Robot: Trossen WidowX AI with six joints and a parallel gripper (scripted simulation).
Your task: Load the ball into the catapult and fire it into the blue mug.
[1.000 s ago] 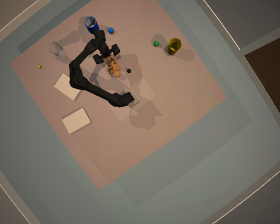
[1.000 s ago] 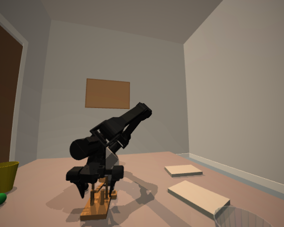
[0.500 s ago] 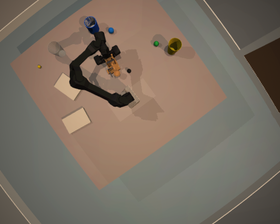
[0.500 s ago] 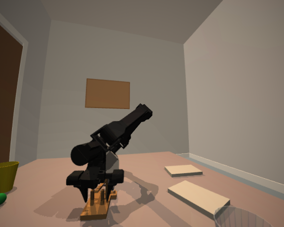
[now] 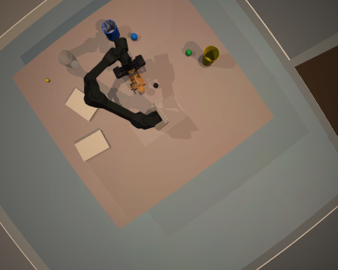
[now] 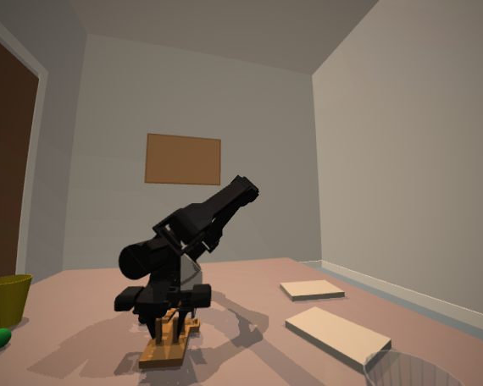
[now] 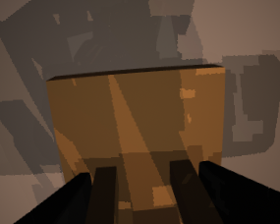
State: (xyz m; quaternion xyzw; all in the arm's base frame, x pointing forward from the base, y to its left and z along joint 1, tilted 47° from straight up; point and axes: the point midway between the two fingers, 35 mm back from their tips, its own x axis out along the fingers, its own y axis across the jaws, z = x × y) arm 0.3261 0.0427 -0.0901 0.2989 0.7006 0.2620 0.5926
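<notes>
My gripper tip is now 15 cm past the black ball, 8 cm to the left of it and 2 cm above it. Round my gripper tip: orange wooden catapult (6 cm behind, 3 cm to the left, 2 cm above); then blue ball (20 cm ahead, 14 cm to the right, 2 cm below); then blue mug (30 cm ahead, 4 cm to the right, 1 cm below).
</notes>
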